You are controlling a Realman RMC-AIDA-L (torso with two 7-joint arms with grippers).
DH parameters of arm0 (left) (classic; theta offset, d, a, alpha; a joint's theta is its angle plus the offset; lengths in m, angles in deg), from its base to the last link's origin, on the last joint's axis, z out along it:
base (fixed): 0 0 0 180
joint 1: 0 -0.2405 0 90
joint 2: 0 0 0 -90
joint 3: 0 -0.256 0 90
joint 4: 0 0 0 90
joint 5: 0 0.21 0 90
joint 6: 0 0 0 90
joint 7: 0 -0.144 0 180
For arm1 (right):
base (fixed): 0 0 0 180
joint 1: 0 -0.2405 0 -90
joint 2: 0 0 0 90
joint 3: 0 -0.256 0 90
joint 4: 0 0 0 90
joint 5: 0 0.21 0 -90
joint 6: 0 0 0 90
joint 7: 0 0.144 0 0
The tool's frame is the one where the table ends.
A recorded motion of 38 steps. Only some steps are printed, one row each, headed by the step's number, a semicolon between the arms.
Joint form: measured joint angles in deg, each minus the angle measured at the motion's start. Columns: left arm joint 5, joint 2, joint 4, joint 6, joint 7, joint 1, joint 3; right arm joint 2, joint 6, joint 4, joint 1, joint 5, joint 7, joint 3.
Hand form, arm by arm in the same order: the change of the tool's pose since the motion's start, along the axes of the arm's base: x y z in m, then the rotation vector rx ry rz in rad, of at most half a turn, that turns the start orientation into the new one. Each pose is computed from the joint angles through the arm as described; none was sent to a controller.
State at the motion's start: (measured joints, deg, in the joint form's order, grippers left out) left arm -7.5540 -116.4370 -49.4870 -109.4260 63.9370 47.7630 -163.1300; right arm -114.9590 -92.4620 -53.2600 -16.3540 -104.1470 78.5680 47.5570
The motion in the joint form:
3: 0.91 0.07 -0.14 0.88 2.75 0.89 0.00; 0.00 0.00 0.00 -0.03 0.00 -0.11 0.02
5: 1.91 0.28 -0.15 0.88 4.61 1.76 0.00; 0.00 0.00 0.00 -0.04 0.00 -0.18 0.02
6: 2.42 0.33 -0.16 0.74 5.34 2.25 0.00; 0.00 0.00 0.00 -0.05 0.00 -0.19 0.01
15: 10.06 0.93 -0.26 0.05 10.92 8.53 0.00; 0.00 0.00 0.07 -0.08 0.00 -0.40 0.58
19: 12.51 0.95 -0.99 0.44 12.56 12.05 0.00; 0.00 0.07 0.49 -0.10 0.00 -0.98 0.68
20: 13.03 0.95 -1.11 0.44 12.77 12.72 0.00; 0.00 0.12 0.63 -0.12 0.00 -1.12 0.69
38: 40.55 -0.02 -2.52 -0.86 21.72 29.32 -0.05; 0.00 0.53 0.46 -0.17 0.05 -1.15 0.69
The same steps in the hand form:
3: 0.0017 0.0046 0.0004 -0.0096 0.0062 0.0410; -0.0002 0.0001 -0.0001 0.0003 -0.0009 0.0023
5: 0.0048 0.0078 0.0011 -0.0261 0.0083 0.0625; -0.0002 0.0002 -0.0001 0.0008 -0.0015 0.0035
6: 0.0070 0.0092 0.0011 -0.0359 0.0086 0.0684; -0.0003 0.0003 0.0000 0.0010 -0.0015 0.0037
15: 0.0320 0.0266 0.0008 -0.1434 0.0656 0.0997; -0.0011 0.0000 -0.0020 -0.0070 -0.0050 0.0107
19: 0.0480 0.0389 0.0023 -0.1578 0.1016 0.0895; -0.0004 -0.0004 -0.0034 -0.0078 -0.0063 0.0146
20: 0.0512 0.0409 0.0025 -0.1618 0.1087 0.0858; -0.0001 -0.0004 -0.0038 -0.0077 -0.0064 0.0150
38: 0.1093 0.0572 0.0027 -0.4059 0.4582 0.1690; -0.0002 0.0009 -0.0031 -0.0001 -0.0105 0.0148

